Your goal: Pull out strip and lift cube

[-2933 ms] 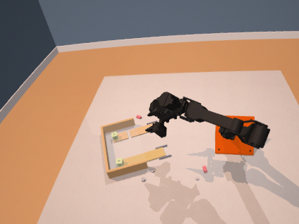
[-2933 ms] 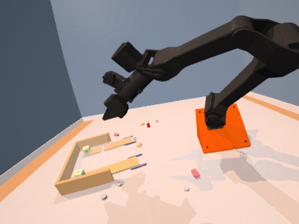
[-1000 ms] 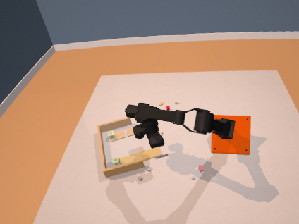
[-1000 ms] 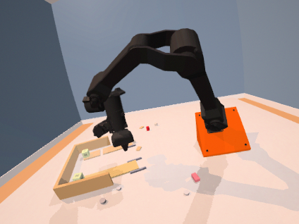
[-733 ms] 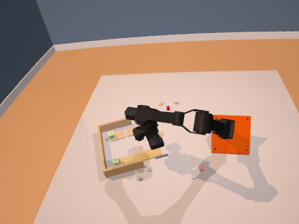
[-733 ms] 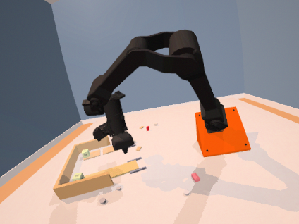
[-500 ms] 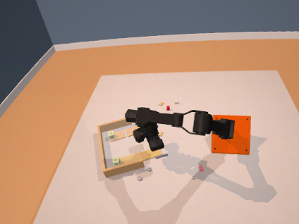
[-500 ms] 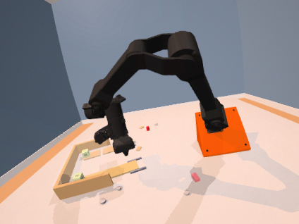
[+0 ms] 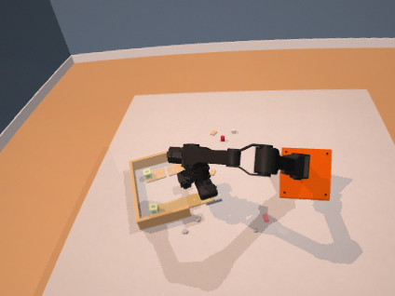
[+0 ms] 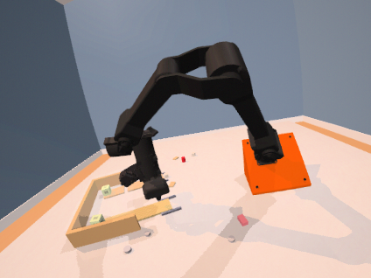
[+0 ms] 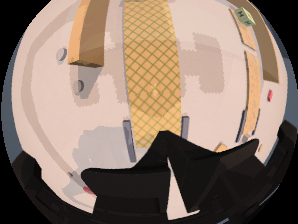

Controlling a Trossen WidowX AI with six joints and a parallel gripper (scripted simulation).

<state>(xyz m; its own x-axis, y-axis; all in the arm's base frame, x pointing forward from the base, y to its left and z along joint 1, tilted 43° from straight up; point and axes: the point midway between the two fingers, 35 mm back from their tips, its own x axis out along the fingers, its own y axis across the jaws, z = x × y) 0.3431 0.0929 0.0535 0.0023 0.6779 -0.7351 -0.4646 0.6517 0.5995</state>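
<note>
Right now the strip is 8 cm ahead of my gripper tip, 4 cm to the left of it and 3 cm below it.
</note>
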